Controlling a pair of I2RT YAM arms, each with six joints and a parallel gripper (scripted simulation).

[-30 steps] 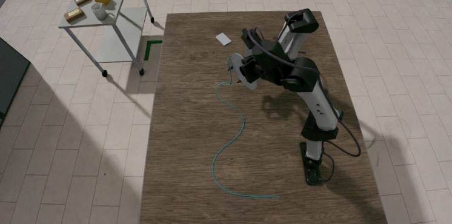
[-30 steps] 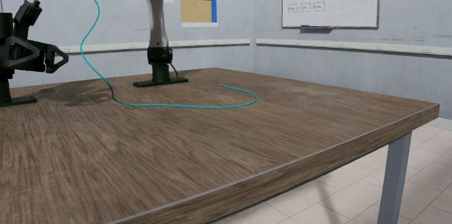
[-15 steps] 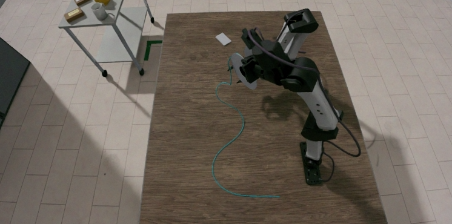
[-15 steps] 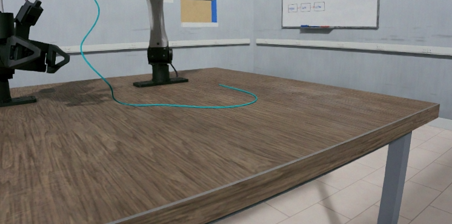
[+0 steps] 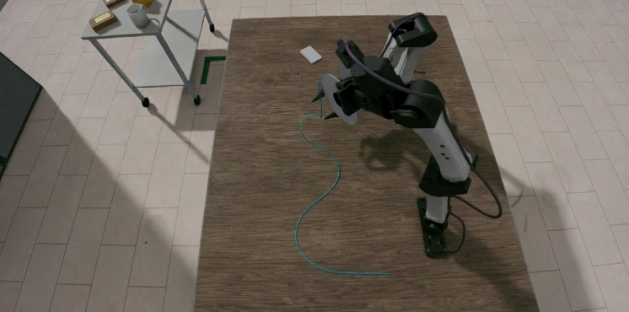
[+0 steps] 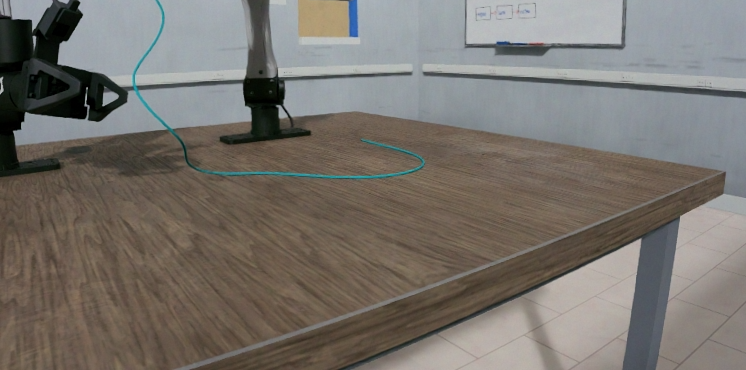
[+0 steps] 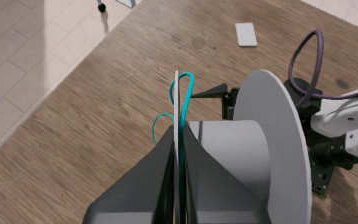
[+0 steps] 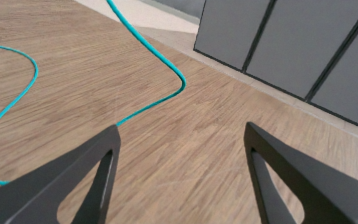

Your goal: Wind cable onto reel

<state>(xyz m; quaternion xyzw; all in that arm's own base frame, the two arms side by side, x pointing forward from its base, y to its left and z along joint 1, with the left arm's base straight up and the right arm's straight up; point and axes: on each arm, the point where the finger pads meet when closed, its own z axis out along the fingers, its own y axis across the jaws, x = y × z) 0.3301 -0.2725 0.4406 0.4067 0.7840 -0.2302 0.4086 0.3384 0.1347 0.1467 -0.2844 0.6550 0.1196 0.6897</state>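
Note:
The grey reel lies 30 mm behind my left hand, 10 mm to the right of it and 60 mm below it. From my left hand the other things lie so: white card: 30 mm ahead, 510 mm to the right, 440 mm below.

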